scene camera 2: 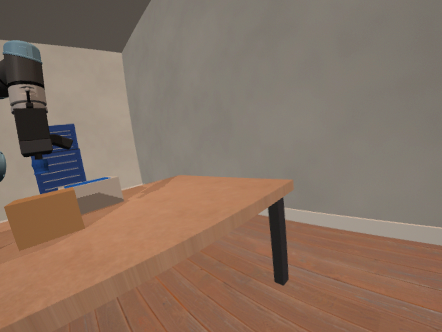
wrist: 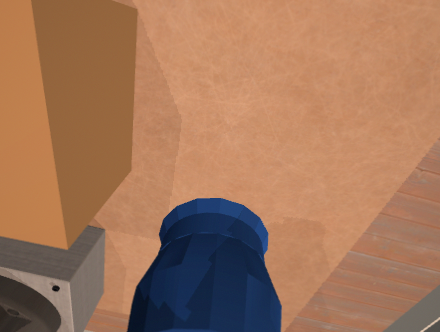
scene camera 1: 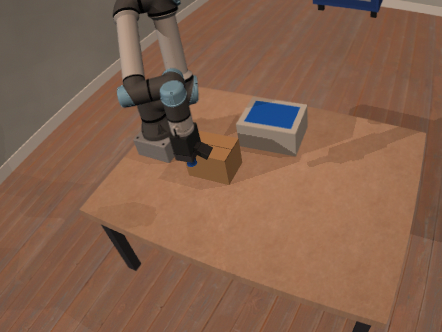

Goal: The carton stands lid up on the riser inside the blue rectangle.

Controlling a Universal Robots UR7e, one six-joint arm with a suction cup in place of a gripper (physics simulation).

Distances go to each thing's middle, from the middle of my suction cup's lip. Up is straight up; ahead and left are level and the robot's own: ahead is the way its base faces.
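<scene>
My suction cup is 17 cm to the right of the brown carton (scene camera 2: 41, 218), and it is also 15 cm above the carton and 1 cm past it.
</scene>
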